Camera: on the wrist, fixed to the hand. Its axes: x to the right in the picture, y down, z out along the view.
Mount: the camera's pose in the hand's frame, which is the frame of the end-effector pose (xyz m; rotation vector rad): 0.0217 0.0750 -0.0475 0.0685 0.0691 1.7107
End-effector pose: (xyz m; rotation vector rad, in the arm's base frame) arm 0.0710 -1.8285 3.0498 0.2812 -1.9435 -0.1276
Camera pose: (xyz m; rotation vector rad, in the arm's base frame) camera 0.0969 -1.7596 3.1039 -1.3109 -1.5333 1.0276
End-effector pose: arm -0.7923 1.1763 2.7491 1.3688 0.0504 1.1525
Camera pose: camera -0.8565 1.2087 2.8055 1.2811 -1.2519 2.5518
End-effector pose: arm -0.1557 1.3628 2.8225 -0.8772 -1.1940 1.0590
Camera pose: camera -0.1207 1.4057 2.7497 -1.8976 -0.0583 2.2926
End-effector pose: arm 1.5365 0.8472 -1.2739 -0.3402 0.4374 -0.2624
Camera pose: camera 1.5470 0.8961 -1.3504 0.1890 0.6464 1.3772
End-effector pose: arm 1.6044 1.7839 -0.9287 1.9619 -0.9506 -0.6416
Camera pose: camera 1.6228 1.7616 -0.8420 0.6091 -2.0563 0.4566
